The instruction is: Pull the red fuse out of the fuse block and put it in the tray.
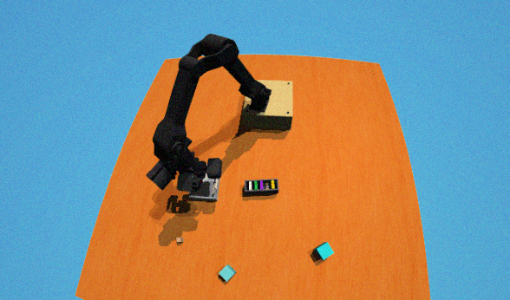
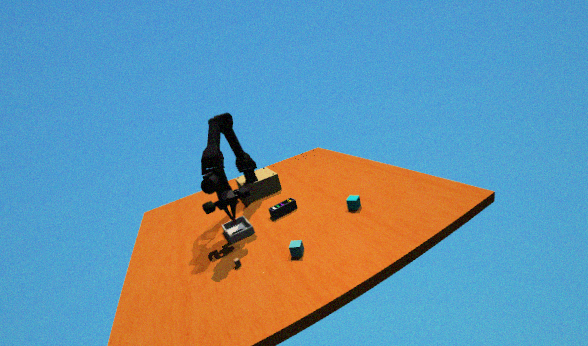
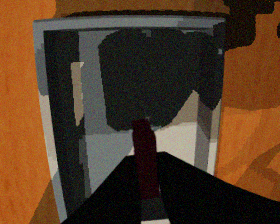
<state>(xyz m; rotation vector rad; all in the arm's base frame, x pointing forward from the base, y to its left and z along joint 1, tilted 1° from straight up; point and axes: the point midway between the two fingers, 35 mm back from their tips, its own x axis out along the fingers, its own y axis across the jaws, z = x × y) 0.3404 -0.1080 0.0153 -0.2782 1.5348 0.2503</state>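
My gripper tip is now 1 cm above the red fuse. The rest, counted from my gripper tip: grey tray: 6 cm below.
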